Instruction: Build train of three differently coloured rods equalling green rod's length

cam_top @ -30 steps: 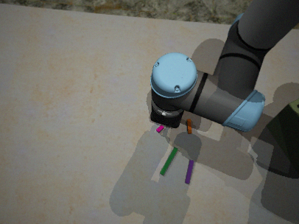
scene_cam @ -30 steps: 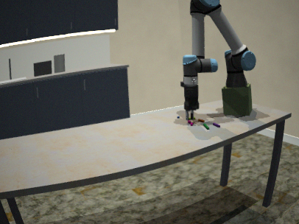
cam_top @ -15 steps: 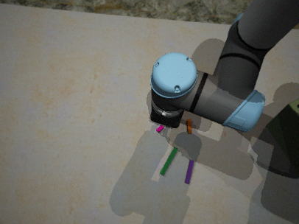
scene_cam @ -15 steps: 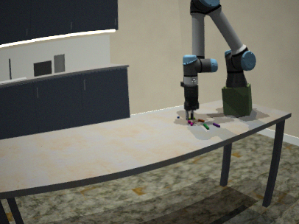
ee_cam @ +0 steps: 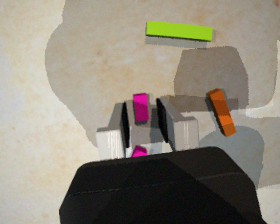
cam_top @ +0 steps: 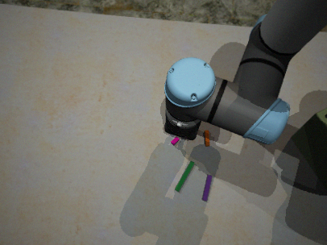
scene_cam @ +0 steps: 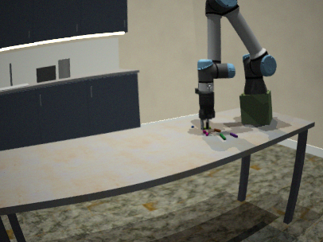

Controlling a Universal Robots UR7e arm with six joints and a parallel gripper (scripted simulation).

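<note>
Now: the blue rod 2 cm behind my hand, 12 cm to the right of it and 3 cm below it. Also, from my hand: orange rod: 6 cm behind, 3 cm to the left, 3 cm below; green rod: 13 cm to the left, 3 cm below; lime rod: 5 cm behind, 5 cm to the right, 3 cm below.
</note>
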